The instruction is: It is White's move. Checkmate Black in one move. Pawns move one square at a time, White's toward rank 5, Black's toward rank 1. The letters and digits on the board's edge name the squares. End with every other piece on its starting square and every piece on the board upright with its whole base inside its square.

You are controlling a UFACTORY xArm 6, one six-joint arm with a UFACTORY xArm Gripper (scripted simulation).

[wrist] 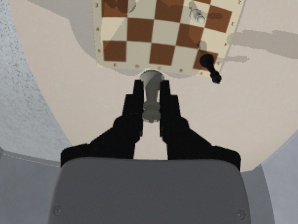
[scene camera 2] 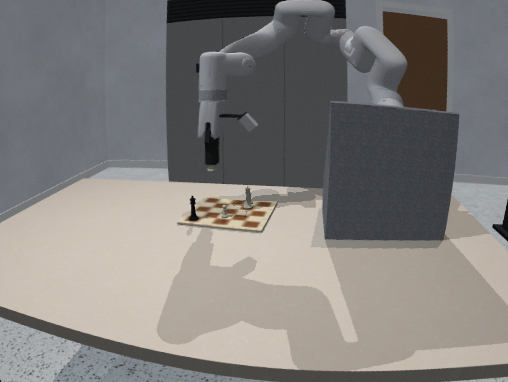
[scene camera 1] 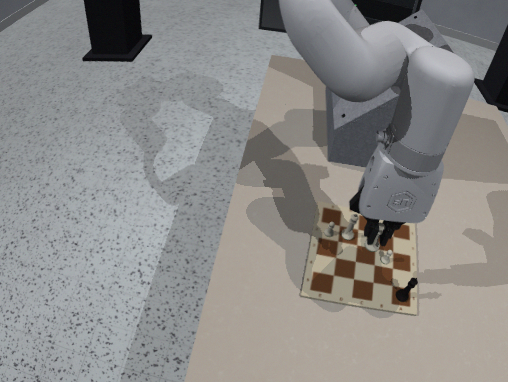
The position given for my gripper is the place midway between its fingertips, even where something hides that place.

Note:
In view: my gripper (scene camera 1: pixel 375 238) and a chessboard (scene camera 1: pixel 340 271).
The chessboard also shows in scene camera 2 (scene camera 2: pixel 209 210). My gripper shows as well in the wrist view (wrist: pixel 151 92).

